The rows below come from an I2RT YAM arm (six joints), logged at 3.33 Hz.
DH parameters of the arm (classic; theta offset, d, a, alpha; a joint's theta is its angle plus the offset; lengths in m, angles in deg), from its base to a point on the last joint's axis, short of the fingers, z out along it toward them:
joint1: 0 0.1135 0.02 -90
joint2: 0 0 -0.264 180
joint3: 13.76 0 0.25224 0
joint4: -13.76 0 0.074 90
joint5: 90 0 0 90
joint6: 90 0.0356 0 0
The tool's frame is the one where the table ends.
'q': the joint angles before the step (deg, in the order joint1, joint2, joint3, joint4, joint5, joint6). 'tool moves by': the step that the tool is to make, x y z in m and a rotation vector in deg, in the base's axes. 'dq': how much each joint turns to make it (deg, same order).
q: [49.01 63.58 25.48 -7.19 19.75 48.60]
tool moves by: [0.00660 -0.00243 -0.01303 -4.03 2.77 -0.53]
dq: [-1.86 3.88 0.12 -0.59 -0.43 -1.49]
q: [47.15 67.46 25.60 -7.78 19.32 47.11]
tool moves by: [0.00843 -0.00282 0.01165 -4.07 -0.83 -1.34]
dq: [-1.80 0.03 3.31 -4.70 2.34 -2.70]
